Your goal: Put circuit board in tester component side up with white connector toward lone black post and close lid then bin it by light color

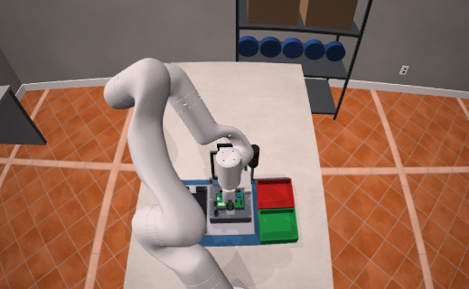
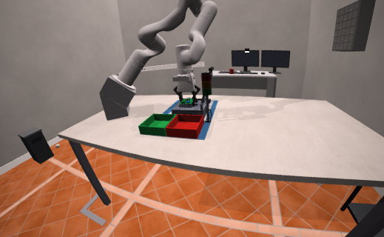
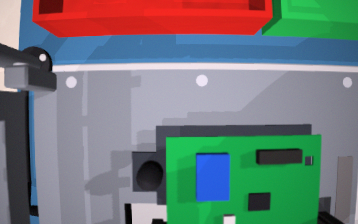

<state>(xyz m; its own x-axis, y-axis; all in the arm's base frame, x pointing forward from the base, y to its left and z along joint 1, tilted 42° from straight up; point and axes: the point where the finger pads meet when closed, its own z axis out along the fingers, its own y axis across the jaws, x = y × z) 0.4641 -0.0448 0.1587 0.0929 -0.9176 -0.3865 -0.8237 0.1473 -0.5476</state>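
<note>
My hand is right at the green circuit board. The rest, counted from my hand: red bin (19 cm to the right, 8 cm below, 7 cm ahead); then tester lid (12 cm ahead, 9 cm above, 1 cm to the left); then green bin (21 cm to the right, 8 cm below, 8 cm behind).
</note>
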